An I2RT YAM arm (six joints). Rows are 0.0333 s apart.
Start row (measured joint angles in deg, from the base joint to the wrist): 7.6 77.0 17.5 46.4 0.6 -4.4
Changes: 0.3 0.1 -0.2 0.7 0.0 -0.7; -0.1 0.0 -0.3 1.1 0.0 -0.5; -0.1 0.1 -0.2 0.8 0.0 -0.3; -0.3 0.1 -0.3 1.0 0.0 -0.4; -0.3 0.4 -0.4 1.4 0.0 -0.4; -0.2 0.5 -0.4 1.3 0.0 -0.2; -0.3 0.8 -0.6 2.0 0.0 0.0; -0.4 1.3 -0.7 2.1 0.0 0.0
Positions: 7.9 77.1 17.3 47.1 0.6 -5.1; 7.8 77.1 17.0 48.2 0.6 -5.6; 7.7 77.2 16.8 49.0 0.6 -5.9; 7.4 77.3 16.5 50.0 0.6 -6.3; 7.1 77.7 16.1 51.4 0.6 -6.7; 6.9 78.2 15.7 52.7 0.6 -6.9; 6.6 79.0 15.1 54.7 0.6 -6.9; 6.2 80.3 14.4 56.8 0.6 -6.9
